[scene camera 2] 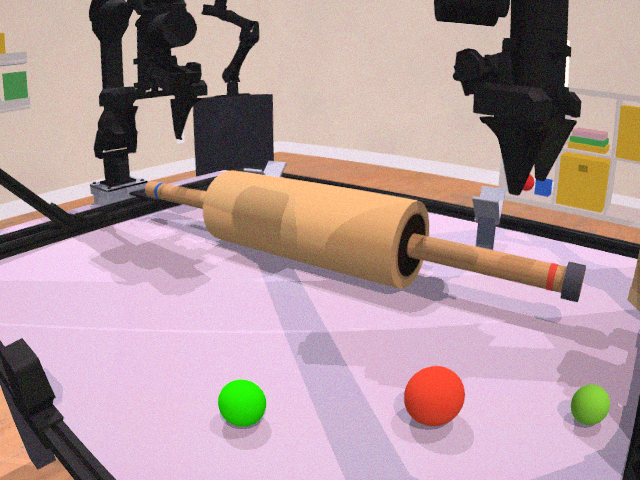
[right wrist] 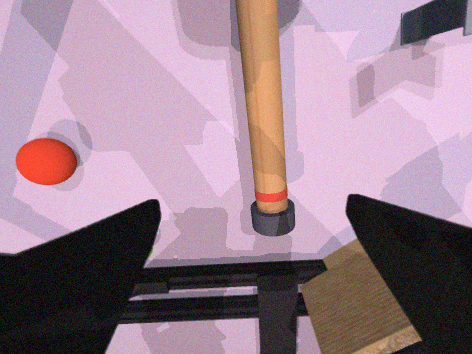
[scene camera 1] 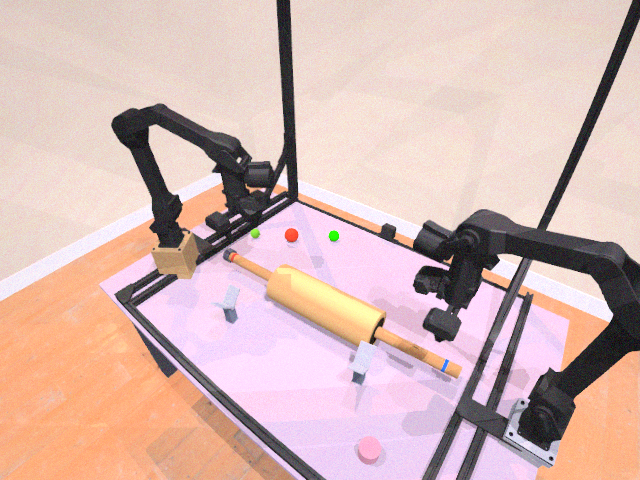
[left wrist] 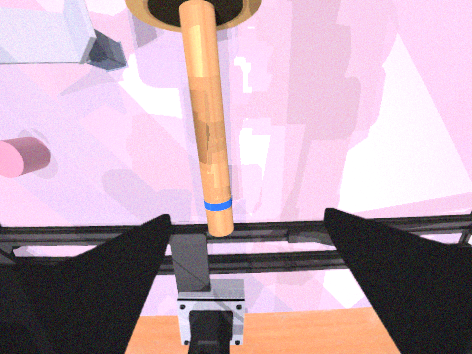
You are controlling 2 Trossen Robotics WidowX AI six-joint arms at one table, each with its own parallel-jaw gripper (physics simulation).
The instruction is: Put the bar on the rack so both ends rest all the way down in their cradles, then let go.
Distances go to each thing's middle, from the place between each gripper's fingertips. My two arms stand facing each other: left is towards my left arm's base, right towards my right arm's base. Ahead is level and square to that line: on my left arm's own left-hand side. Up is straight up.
Right now the red ball (scene camera 2: 435,395) is 20 cm behind my right hand, 2 cm to the left of it and 13 cm below it.
I see the red ball 560 mm to the right of my left hand, 230 mm behind it and 120 mm below it.
